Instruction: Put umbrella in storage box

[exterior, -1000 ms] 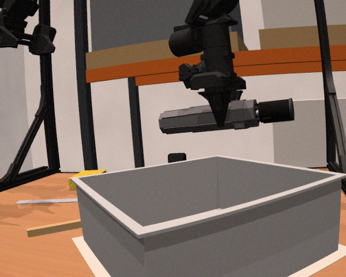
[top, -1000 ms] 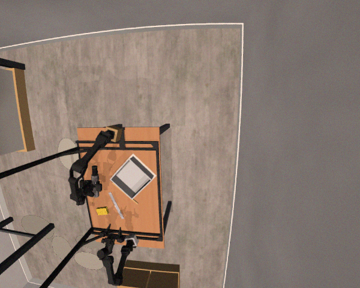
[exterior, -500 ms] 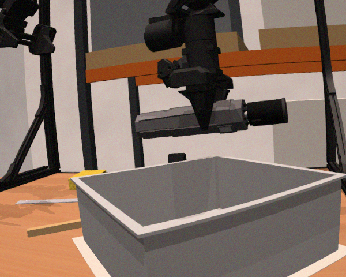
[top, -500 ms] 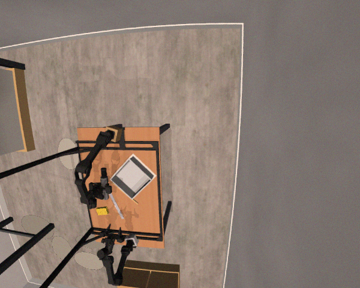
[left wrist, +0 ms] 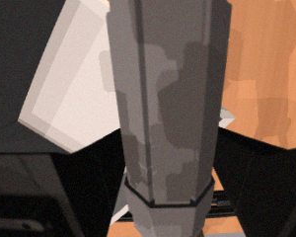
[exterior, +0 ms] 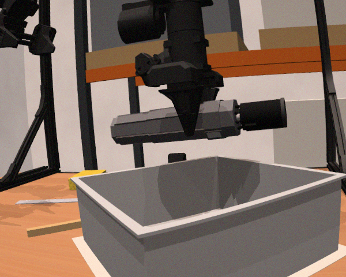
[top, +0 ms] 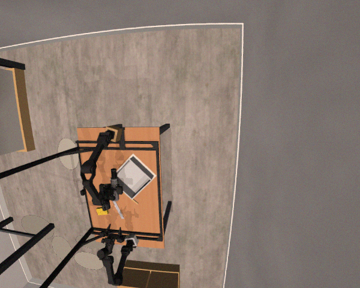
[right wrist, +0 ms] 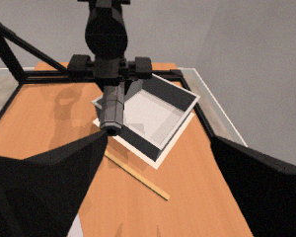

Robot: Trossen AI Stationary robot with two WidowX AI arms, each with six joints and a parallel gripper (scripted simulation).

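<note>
Now: left hand 130 mm above the storage box, 110 mm short of it and 20 mm to the right of it. From my left hand the other things lie so: folded umbrella: 20 mm below; thin wooden stick: 170 mm below, 160 mm to the right; metal ruler: 300 mm to the right, 180 mm below, 110 mm behind.
</note>
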